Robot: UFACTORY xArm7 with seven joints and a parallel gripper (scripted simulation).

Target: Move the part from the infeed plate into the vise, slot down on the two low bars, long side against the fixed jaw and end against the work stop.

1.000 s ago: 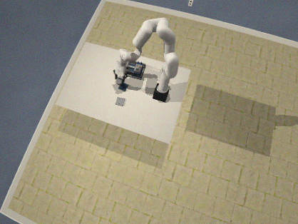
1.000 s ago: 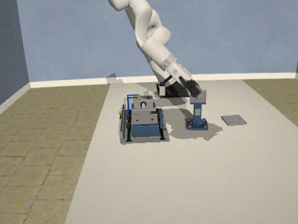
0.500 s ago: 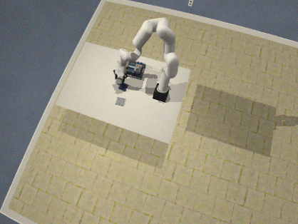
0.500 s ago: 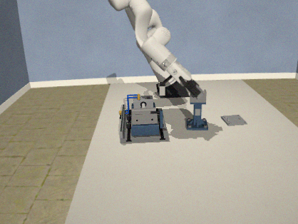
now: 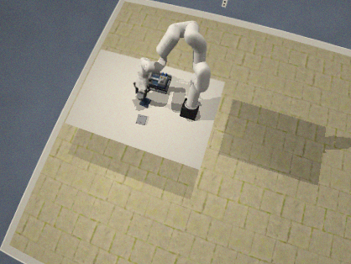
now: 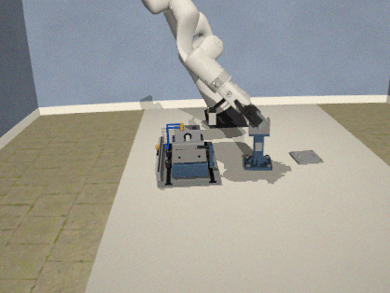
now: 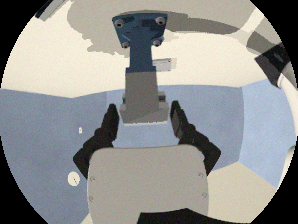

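The part is 1 cm below my hand. Round my hand: V-block post 11 cm below, 1 cm to the left; air cylinder 20 cm to the right, 15 cm behind, 9 cm below; infeed plate 19 cm to the left, 16 cm below, 1 cm ahead.
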